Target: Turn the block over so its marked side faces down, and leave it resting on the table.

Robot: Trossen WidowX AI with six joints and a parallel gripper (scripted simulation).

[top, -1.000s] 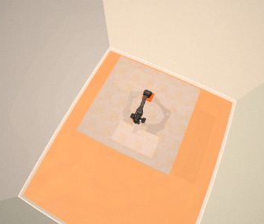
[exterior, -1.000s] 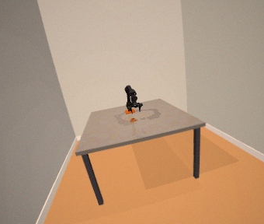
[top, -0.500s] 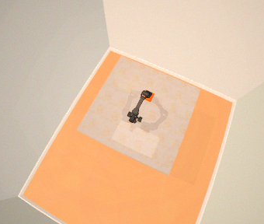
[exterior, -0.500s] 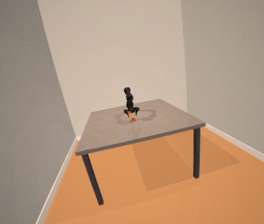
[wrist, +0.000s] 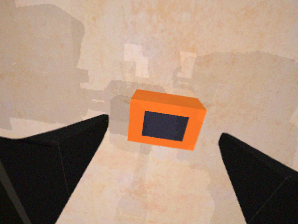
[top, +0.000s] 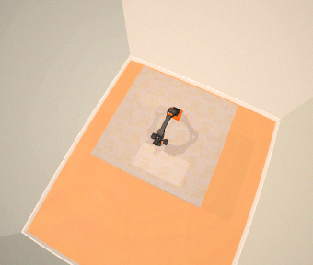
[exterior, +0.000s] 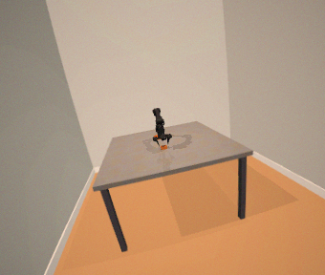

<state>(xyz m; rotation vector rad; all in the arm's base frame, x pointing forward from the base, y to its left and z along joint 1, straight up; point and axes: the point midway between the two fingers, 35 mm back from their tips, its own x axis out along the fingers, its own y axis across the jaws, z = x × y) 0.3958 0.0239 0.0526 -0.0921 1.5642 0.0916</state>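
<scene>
Right now my gripper tip is 2 cm above the orange block.
</scene>
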